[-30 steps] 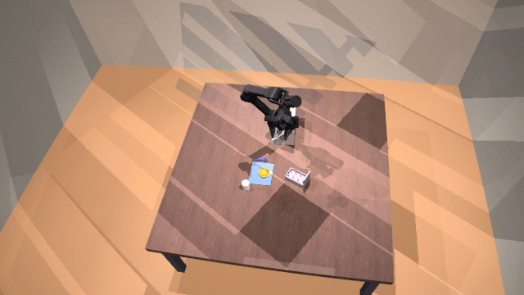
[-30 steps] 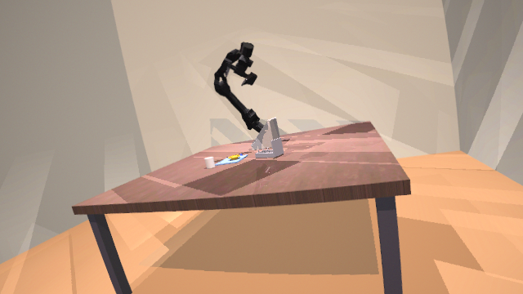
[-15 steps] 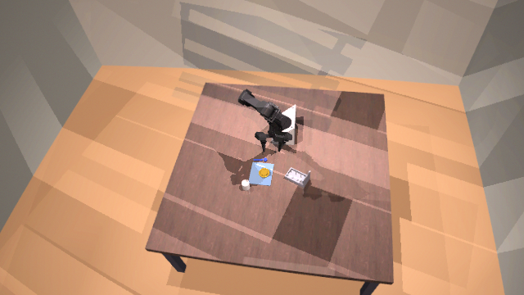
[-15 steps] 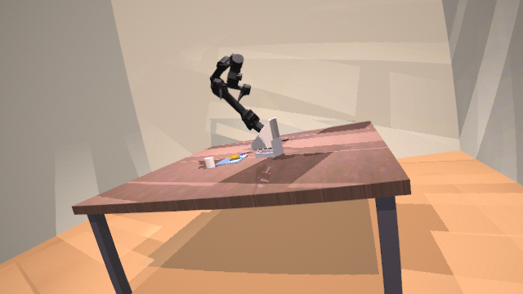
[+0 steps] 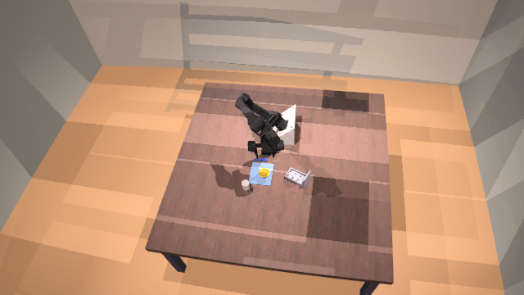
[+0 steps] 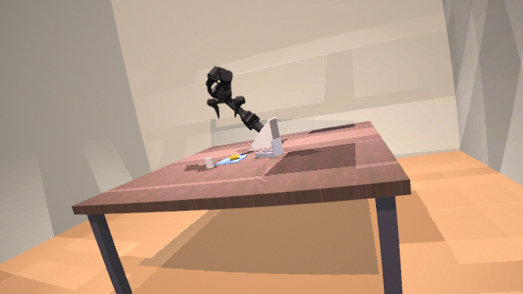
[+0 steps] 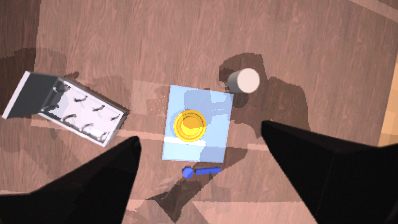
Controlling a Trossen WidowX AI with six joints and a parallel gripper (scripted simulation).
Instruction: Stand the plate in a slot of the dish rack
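Now: the yellow plate 3 cm behind my gripper tip, 3 cm to the right of it and 21 cm below it. Also, from my gripper tip: light blue mat 3 cm behind, 5 cm to the right, 22 cm below; white cup 8 cm ahead, 11 cm to the right, 20 cm below; grey dish rack 5 cm behind, 17 cm to the left, 20 cm below.
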